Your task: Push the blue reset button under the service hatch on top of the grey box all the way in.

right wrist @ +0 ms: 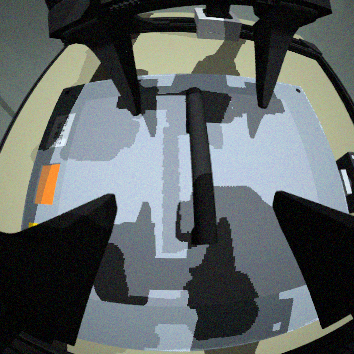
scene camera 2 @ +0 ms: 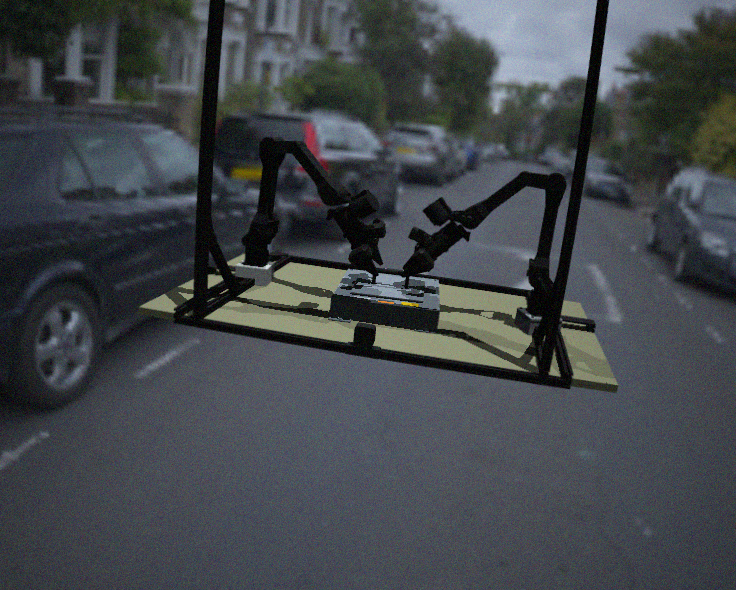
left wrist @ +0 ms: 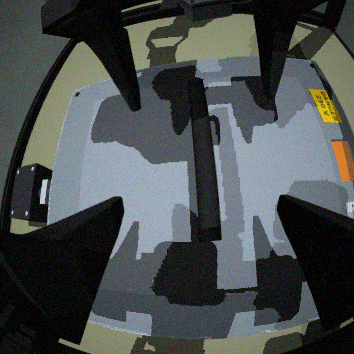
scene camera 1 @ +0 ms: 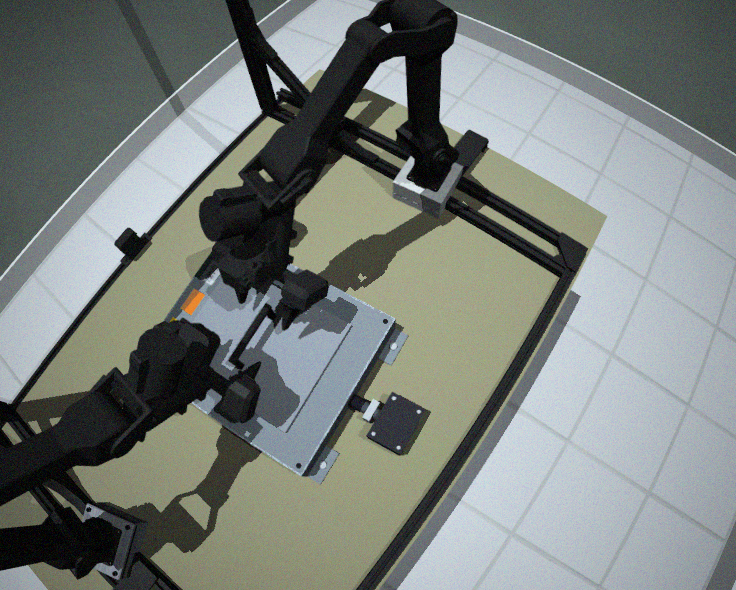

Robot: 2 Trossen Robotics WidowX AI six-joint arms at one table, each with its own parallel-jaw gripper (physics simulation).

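The grey box (scene camera 1: 368,344) (scene camera 2: 380,314) (left wrist: 67,150) lies flat at the table's middle. On its top, the service hatch (scene camera 1: 307,362) (left wrist: 140,185) (right wrist: 240,165) looks flat and carries a long black bar handle (scene camera 1: 251,338) (left wrist: 205,175) (right wrist: 200,150). The blue reset button does not show in any view. My left gripper (scene camera 1: 265,312) (left wrist: 203,204) (right wrist: 198,108) is open, its fingers on either side of one handle end. My right gripper (right wrist: 197,200) (left wrist: 202,100) is open around the other end. Neither visibly holds the handle; exact fingertip height is unclear.
An orange patch (scene camera 1: 192,301) (left wrist: 342,160) (right wrist: 47,183) and a yellow danger label (left wrist: 325,106) mark one edge of the box. A dark square block (scene camera 1: 399,424) (left wrist: 31,192) sits beside the opposite edge. The two grippers are close together. Black rails frame the table.
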